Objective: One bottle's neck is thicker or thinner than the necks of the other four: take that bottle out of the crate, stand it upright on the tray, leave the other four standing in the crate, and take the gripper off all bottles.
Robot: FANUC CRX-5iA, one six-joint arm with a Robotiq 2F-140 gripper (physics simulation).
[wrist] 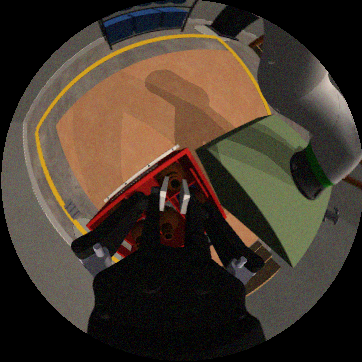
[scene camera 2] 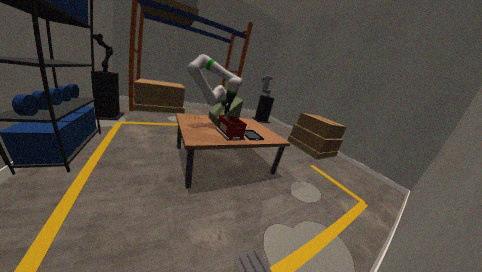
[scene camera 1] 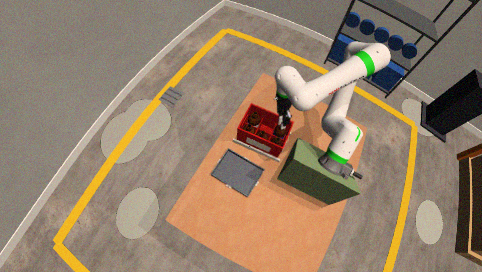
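Where they show: gripper, fingertip midpoint: (wrist: 173, 184) (scene camera 2: 225, 118) (scene camera 1: 281, 126); arm's base, origin of the base link: (wrist: 306, 175) (scene camera 1: 330, 167).
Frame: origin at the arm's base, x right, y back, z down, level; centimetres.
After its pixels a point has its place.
A red crate (scene camera 1: 258, 144) @(x -1.4, y -39.7, z 17.4 cm) (scene camera 2: 232, 130) @(x 12.2, y -54.9, z 16.1 cm) (wrist: 134, 189) @(x 13.6, y -45.5, z 24.8 cm) stands on the wooden table (scene camera 1: 256, 223) @(x -39.9, y -17.0, z 26.4 cm) and holds several brown bottles. My gripper (scene camera 1: 284, 122) @(x 13.1, y -33.2, z 11.0 cm) (wrist: 173, 184) @(x 13.1, y -33.2, z 11.0 cm) reaches down into the crate's right rear cell, and its fingers are shut on the neck of the bottle (scene camera 1: 280, 130) @(x 11.7, y -32.7, z 13.9 cm) (wrist: 174, 173) @(x 15.0, y -32.0, z 11.2 cm) standing there. That bottle's base is still inside the crate. Other bottles (scene camera 1: 253, 118) @(x 9.6, y -49.9, z 13.5 cm) (scene camera 1: 262, 134) @(x 1.9, y -40.0, z 10.3 cm) (wrist: 167, 224) @(x 4.2, y -39.5, z 12.7 cm) stand upright in their cells. The grey tray (scene camera 1: 237, 172) @(x -19.8, y -42.0, z 25.9 cm) (scene camera 2: 253, 135) @(x -22.4, y -42.5, z 26.0 cm) lies empty in front of the crate. In scene camera 2 the gripper and bottles are too small to make out.
The arm's green pedestal (scene camera 1: 313, 172) @(x -10.2, y -8.3, z -6.5 cm) (wrist: 263, 175) @(x 5.9, y -14.4, z 6.7 cm) stands close to the right of the crate. A white strip (scene camera 1: 256, 150) @(x -2.6, y -39.4, z 23.9 cm) lies along the crate's front. Shelving with blue items (scene camera 1: 381, 33) stands beyond the table.
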